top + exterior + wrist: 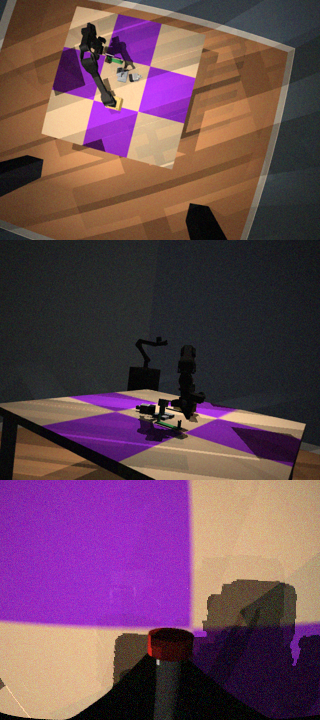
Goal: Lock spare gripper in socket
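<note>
Now: the green rack 100 mm to the right of my gripper tip, 40 mm below it and 10 mm behind it. Round my gripper tip: spare gripper: 330 mm to the right, 130 mm behind, 40 mm below; mount: 210 mm to the right, 130 mm behind, 10 mm below.
</note>
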